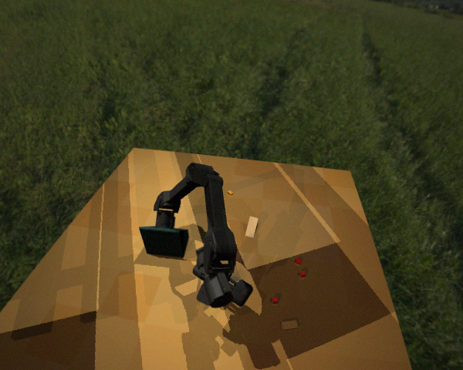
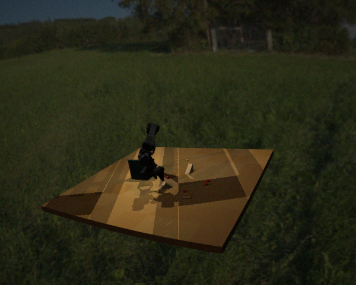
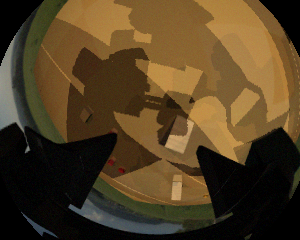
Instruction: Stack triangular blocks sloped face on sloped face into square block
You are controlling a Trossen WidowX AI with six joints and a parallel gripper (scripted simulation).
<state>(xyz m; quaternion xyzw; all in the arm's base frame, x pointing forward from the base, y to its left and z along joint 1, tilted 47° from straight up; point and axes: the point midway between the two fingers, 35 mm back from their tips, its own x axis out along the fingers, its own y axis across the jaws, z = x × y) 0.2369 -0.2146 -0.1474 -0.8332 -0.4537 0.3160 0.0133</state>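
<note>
My gripper tip is now 6 cm above the pale triangular block, 5 cm to the right of it and 1 cm short of it. Round my gripper tip: orange piece 55 cm to the left, 8 cm below; then flat tan tile 19 cm ahead, 8 cm to the right, 8 cm below.
</note>
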